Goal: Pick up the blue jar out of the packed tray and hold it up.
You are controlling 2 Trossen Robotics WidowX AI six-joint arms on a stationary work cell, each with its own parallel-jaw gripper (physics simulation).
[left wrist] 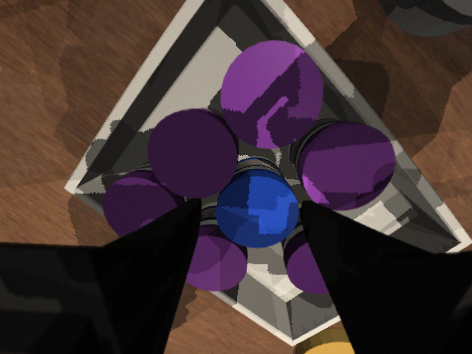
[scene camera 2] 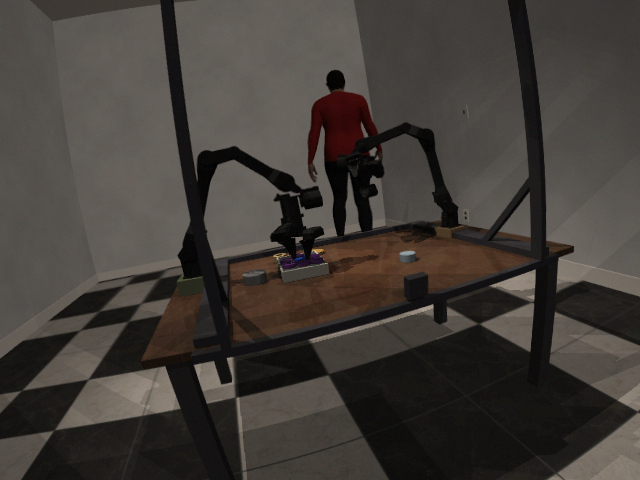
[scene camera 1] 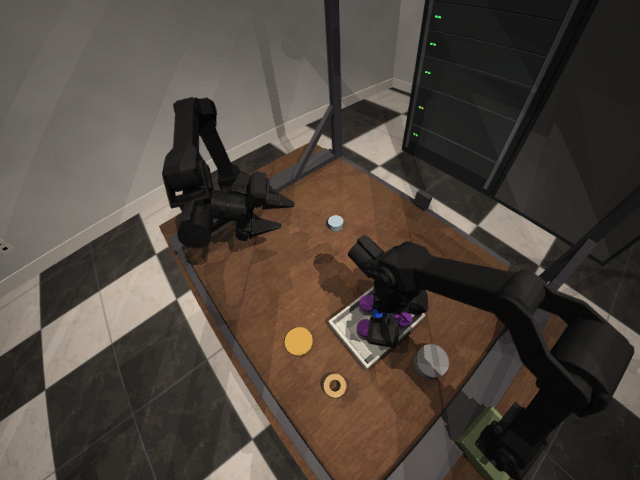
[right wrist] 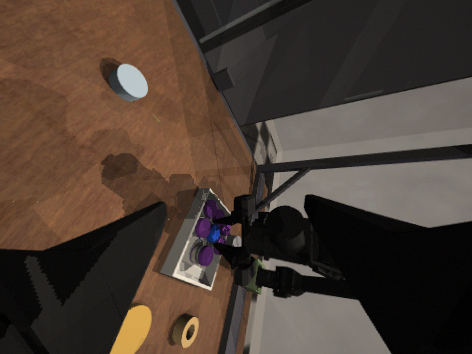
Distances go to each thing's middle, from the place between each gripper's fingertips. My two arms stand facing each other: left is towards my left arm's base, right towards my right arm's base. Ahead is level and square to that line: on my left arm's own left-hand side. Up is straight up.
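Labels:
Pale blue cylinder [right wrist: 127, 82]: 130 mm behind my left hand, 310 mm to the right of it, 30 mm below it. White tray [scene camera 1: 347, 325]: 10 mm ahead of my left hand, 50 mm below it. My left hand: 10 mm above the blue jar [left wrist: 257, 209].
Blue jar: 5 cm behind my right hand, 26 cm to the left of it, 21 cm below it. White tray: 4 cm behind my right hand, 26 cm to the left of it, 25 cm below it. My right gripper: 19 cm past the pale blue cylinder, 5 cm to the left of it, 22 cm above it.

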